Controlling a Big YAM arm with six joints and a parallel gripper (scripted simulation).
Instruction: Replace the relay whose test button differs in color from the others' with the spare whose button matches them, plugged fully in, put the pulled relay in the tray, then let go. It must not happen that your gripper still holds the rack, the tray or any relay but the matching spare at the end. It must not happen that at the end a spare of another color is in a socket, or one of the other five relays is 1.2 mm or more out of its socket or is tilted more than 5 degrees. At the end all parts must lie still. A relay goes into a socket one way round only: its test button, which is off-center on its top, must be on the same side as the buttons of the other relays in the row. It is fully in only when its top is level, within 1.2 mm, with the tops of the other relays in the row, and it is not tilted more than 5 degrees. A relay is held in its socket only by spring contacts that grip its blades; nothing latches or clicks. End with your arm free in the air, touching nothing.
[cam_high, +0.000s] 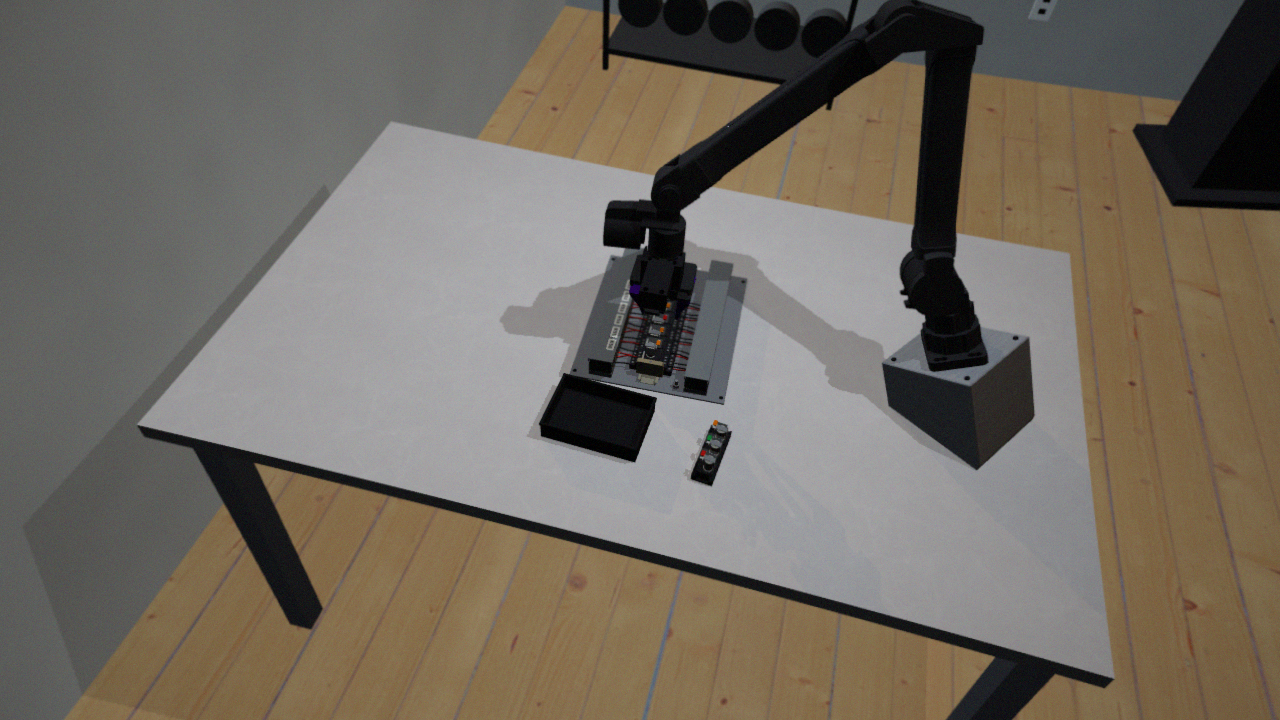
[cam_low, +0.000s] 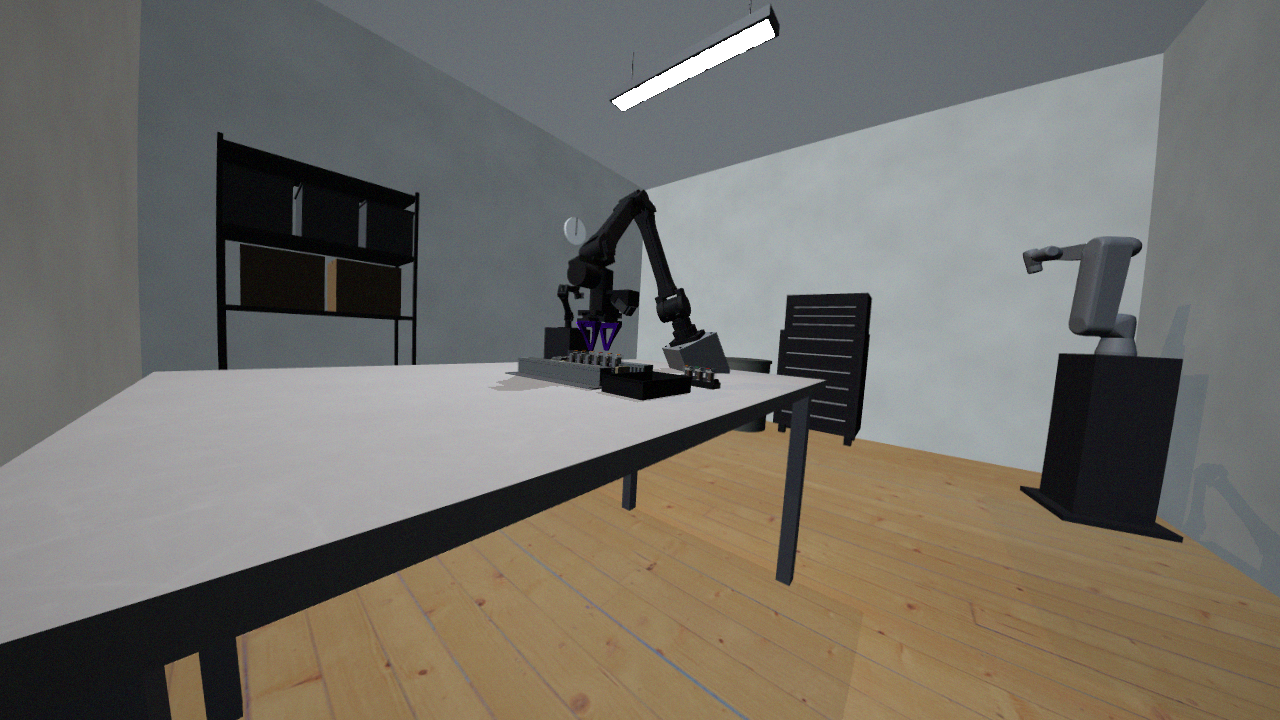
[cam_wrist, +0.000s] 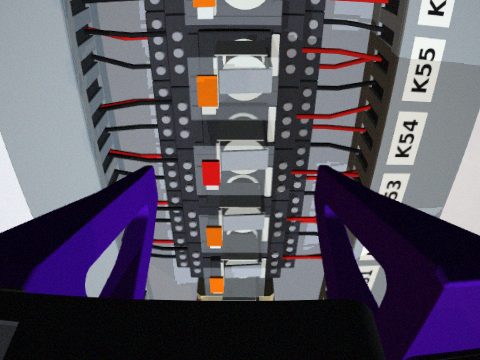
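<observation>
Right now my hand is 1 cm past the grey panel, 5 cm to the left of it and 8 cm above it.
</observation>
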